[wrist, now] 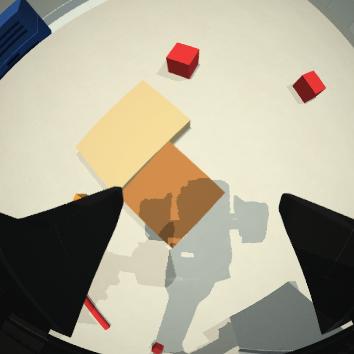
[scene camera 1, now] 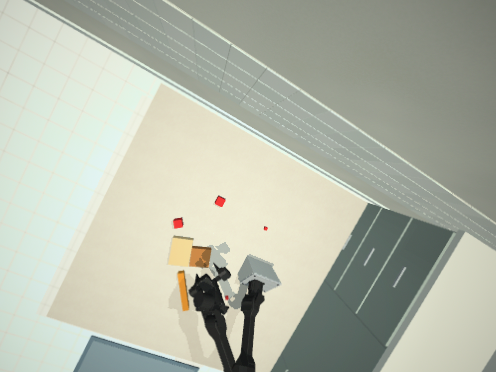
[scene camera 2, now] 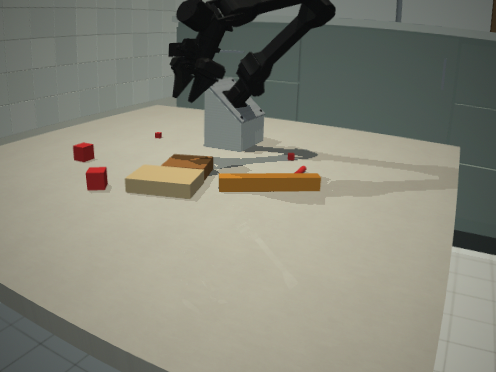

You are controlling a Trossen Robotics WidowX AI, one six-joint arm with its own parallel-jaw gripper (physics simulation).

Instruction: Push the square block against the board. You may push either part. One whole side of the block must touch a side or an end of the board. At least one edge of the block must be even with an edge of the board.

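Seen in the pictures: gripper, between the fingertips: [wrist: 204, 198] [scene camera 1: 205, 268] [scene camera 2: 181, 99]; arm's base, origin of its link: [scene camera 1: 256, 282] [scene camera 2: 234, 99].
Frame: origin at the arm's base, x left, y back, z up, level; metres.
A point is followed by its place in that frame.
Observation:
The brown-orange square block [scene camera 1: 201, 257] {x 0.048, y -0.290, z -0.106 m} [scene camera 2: 189, 162] {x 0.064, y -0.300, z -0.106 m} [wrist: 172, 172] {x 0.039, y -0.318, z -0.106 m} lies flat, one side against a long side of the pale yellow board [scene camera 1: 180, 251] {x 0.067, y -0.401, z -0.106 m} [scene camera 2: 165, 175] {x 0.079, y -0.406, z -0.106 m} [wrist: 132, 132] {x 0.065, y -0.393, z -0.106 m}. No gap shows between them. At the end toward the orange bar their edges look about even; at the other end the board extends past the block. My gripper [scene camera 1: 206, 272] {x 0.026, y -0.279, z 0.036 m} [scene camera 2: 183, 98] {x 0.026, y -0.279, z 0.036 m} [wrist: 204, 198] {x 0.026, y -0.279, z 0.036 m} is open and empty, raised above the table on the block's side of the pair. Its shadow falls across the block. In the wrist view the left finger hides part of the area by the board's near corner.
An orange bar [scene camera 1: 183, 291] {x 0.258, y -0.279, z -0.107 m} [scene camera 2: 270, 182] {x 0.272, y -0.291, z -0.117 m} lies near the board, with a red rod [scene camera 2: 300, 170] {x 0.282, y -0.152, z -0.125 m} [wrist: 97, 313] {x 0.272, y -0.151, z -0.128 m} behind it. Two red cubes [scene camera 1: 178, 223] {x -0.063, y -0.482, z -0.098 m} [scene camera 1: 220, 201] {x -0.261, y -0.357, z -0.098 m} lie beyond the board. Small red cubes [scene camera 1: 265, 228] {x -0.245, y -0.062, z -0.123 m} [scene camera 1: 226, 297] {x 0.204, y -0.044, z -0.127 m} lie near the grey arm base [scene camera 1: 260, 270] {x -0.065, y -0.014, z -0.007 m} [scene camera 2: 225, 125] {x 0.009, y -0.061, z -0.067 m}.

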